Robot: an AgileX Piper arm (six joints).
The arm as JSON. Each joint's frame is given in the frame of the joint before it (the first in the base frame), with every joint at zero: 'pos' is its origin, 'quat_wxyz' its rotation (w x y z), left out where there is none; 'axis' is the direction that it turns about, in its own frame. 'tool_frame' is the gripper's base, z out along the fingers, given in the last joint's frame.
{
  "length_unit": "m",
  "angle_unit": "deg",
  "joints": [
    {
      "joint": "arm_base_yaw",
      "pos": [
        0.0,
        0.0,
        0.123
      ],
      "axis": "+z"
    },
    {
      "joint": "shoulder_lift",
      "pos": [
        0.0,
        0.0,
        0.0
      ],
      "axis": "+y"
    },
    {
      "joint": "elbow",
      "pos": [
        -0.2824,
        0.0,
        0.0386
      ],
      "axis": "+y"
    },
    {
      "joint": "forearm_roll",
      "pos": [
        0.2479,
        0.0,
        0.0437
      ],
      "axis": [
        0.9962,
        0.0,
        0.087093
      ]
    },
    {
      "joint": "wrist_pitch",
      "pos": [
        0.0,
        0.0,
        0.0
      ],
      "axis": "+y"
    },
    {
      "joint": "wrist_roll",
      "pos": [
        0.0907,
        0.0,
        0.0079
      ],
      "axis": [
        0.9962,
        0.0,
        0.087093
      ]
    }
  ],
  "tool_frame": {
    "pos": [
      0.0,
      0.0,
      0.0
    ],
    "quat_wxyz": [
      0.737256,
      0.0,
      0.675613,
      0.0
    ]
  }
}
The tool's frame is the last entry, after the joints.
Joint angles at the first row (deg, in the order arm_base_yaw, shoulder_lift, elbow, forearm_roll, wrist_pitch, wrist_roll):
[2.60, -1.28, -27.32, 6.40, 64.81, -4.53]
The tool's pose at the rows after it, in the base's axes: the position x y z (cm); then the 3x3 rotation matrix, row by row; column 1 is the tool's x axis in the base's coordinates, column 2 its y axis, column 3 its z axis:
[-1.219 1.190 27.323], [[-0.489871 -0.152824 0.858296], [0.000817 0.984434 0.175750], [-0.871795 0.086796 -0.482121]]
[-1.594 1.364 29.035], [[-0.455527 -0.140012 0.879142], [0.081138 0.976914 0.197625], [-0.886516 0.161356 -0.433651]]
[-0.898 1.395 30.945], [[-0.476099 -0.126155 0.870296], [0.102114 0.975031 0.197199], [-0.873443 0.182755 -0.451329]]
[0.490 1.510 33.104], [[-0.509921 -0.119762 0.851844], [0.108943 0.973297 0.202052], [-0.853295 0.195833 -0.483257]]
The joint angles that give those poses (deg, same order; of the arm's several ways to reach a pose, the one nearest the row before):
[2.60, -1.28, -28.74, 8.71, 64.40, -2.46]
[2.60, -0.17, -32.04, 10.13, 63.62, 1.37]
[2.60, 4.84, -35.88, 10.13, 63.60, 2.65]
[2.60, 11.56, -40.34, 10.51, 63.50, 2.95]

